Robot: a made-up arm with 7 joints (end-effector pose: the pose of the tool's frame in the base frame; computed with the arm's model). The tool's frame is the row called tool.
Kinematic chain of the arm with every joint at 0, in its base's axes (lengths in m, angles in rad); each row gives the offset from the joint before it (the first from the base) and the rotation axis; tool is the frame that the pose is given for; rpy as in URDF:
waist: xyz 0 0 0.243 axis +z
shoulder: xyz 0 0 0 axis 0 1 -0.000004
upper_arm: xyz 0 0 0.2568 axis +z
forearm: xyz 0.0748 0 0 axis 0 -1 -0.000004
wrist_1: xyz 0.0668 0 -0.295 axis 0 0.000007 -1
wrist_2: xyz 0 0 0 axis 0 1 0.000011
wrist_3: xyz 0.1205 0 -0.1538 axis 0 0.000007 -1
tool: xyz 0 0 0 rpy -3.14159 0 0
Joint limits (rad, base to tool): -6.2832..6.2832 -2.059..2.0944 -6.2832..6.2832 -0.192..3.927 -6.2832..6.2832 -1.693..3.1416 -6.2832..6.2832
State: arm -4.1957 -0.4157 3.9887 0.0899 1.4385 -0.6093 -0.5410
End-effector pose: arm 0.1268 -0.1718 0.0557 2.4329 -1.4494 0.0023
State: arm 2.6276 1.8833 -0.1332 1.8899 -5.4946 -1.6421 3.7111
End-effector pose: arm -0.2832 0.3039 -0.0554 -1.1199 1.3179 1.8895
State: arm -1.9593 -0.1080 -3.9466 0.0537 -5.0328 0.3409 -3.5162
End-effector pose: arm 0.1863 -0.0082 0.0168 -0.7202 -2.7968 -0.1799
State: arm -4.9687 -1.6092 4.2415 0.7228 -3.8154 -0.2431 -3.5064
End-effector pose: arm 0.2495 0.0366 0.0207 -1.9937 0.0933 -0.8267
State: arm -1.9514 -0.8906 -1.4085 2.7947 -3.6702 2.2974 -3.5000
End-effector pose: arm 0.2141 0.3589 0.6913 -0.1450 1.8447 -1.3961
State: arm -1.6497 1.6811 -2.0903 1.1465 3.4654 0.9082 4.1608
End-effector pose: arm -0.4942 -0.1516 0.5159 0.5795 -0.7287 -0.1529
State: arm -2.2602 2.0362 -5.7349 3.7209 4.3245 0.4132 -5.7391
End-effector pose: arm -0.4874 -0.4625 0.1548 0.8379 -1.3642 -0.5789
